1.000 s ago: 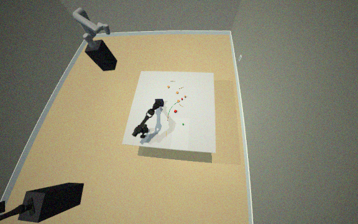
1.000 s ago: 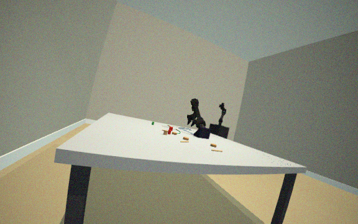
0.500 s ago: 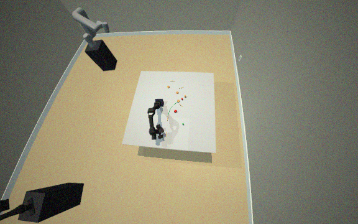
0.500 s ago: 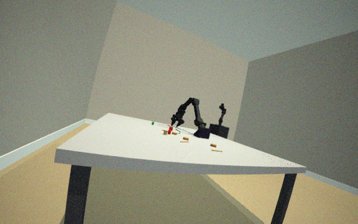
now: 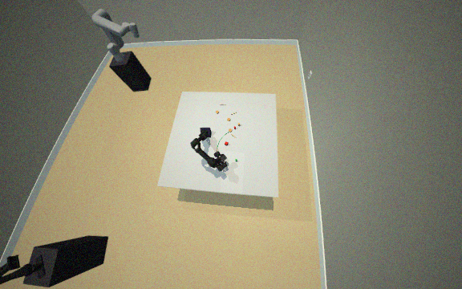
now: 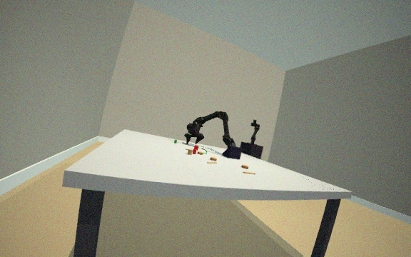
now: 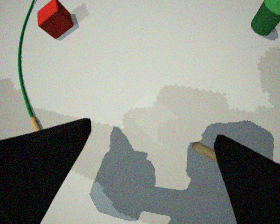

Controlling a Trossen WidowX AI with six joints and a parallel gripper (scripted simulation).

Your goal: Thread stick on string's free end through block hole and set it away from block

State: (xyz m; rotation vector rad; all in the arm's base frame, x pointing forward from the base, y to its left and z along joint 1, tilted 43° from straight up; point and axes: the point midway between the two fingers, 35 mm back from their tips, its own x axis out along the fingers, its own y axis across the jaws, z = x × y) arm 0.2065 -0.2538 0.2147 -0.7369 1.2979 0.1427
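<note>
The red block lies 18 cm to the left of my gripper tip and 3 cm ahead of it. Round my gripper tip: round wooden button: 35 cm to the left, 8 cm ahead, 1 cm below; green object: 14 cm ahead, 2 cm to the right.
</note>
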